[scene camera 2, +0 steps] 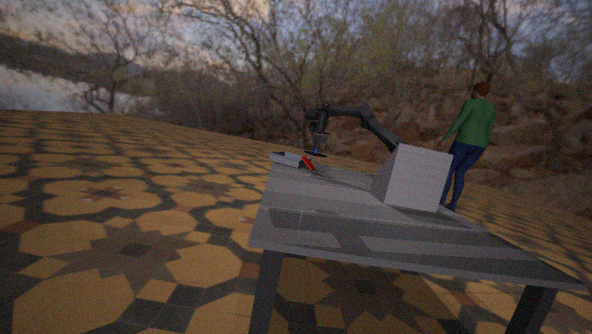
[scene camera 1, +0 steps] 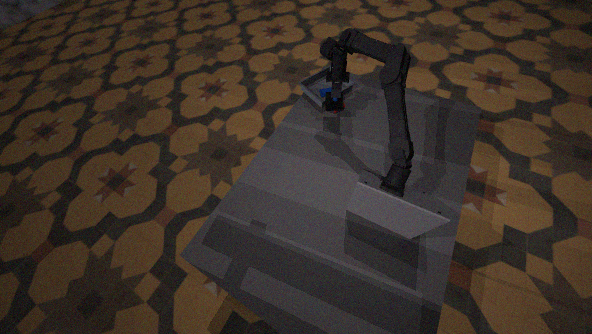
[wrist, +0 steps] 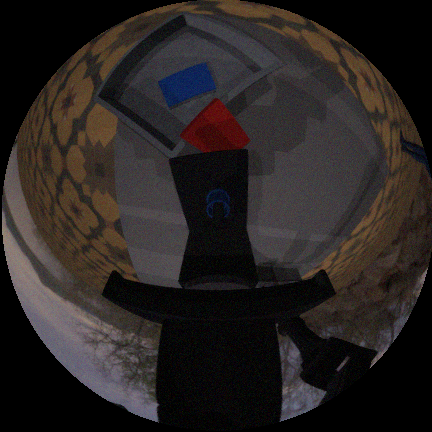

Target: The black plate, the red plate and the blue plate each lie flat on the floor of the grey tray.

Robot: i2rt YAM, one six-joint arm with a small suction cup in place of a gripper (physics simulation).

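Places are measured from the arm's base along level axes (x left, y back, z up), in millimetres.
Pixels of known places: hand, its tool point: (scene camera 1: 335,101) (wrist: 217,194); arm's base, origin of its link: (scene camera 2: 407,165) (scene camera 1: 392,186).
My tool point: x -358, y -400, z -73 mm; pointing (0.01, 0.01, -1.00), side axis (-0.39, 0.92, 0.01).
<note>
Ahead of a thing's pixels: the offset from my tool point to its top centre. Level surfaces: height alone.
My suction gripper (scene camera 1: 335,99) (scene camera 2: 315,151) (wrist: 218,204) holds the black plate @(dz +12, dx +8, dy -3 mm) (scene camera 2: 321,155) (wrist: 215,170) under its blue cup, roughly level and raised above the table beside the tray. The grey tray @(dz -53, dx -164, dy -140 mm) (scene camera 1: 311,96) (scene camera 2: 285,159) (wrist: 235,37) stands at the table's far end. The blue plate @(dz -90, dx -142, dy -117 mm) (scene camera 1: 325,92) (wrist: 187,85) lies inside it and looks flat; the tray wall hides it in scene camera 2. The red plate (scene camera 1: 334,111) (scene camera 2: 308,163) (wrist: 215,122) is tilted, leaning at the tray's near wall with its lower end outside. The black plate covers part of it in the wrist view and most of it in scene camera 1.
A pale box (scene camera 1: 395,210) (scene camera 2: 420,177) stands on the grey table @(dz -103 mm) (scene camera 1: 280,165) (scene camera 2: 300,195) close to the arm's base (scene camera 1: 397,177). A person in a green top (scene camera 2: 477,122) stands behind the table. Shadows cross the table top.
</note>
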